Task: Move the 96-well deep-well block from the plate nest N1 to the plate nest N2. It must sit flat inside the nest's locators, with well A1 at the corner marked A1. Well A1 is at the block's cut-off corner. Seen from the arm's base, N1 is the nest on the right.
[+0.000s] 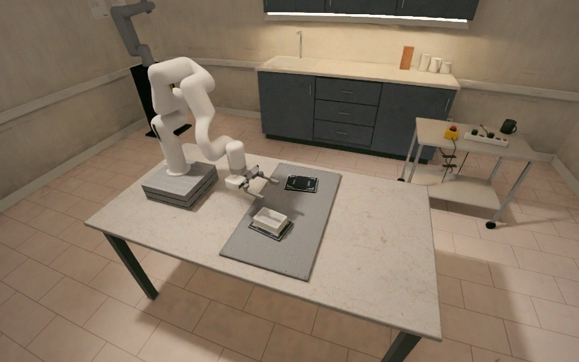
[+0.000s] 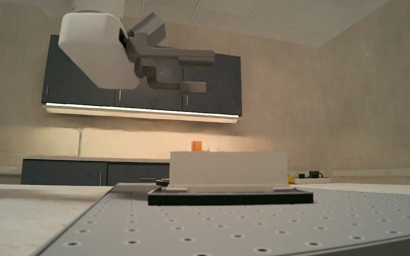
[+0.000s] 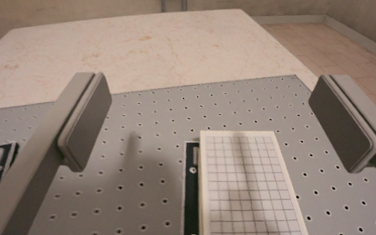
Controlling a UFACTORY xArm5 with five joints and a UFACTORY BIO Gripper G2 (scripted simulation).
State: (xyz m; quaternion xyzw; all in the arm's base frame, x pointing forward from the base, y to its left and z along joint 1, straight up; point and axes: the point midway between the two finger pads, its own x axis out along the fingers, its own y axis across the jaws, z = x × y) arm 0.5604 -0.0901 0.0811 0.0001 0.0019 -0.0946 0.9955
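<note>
The white 96-well deep-well block lies 30 mm ahead of my hand, 50 mm to the right of it and 130 mm below it. The rest, counted from my hand: A1 mark: 20 mm behind, 320 mm to the left, 160 mm below; then black plate nest: 30 mm ahead, 50 mm to the right, 160 mm below.
</note>
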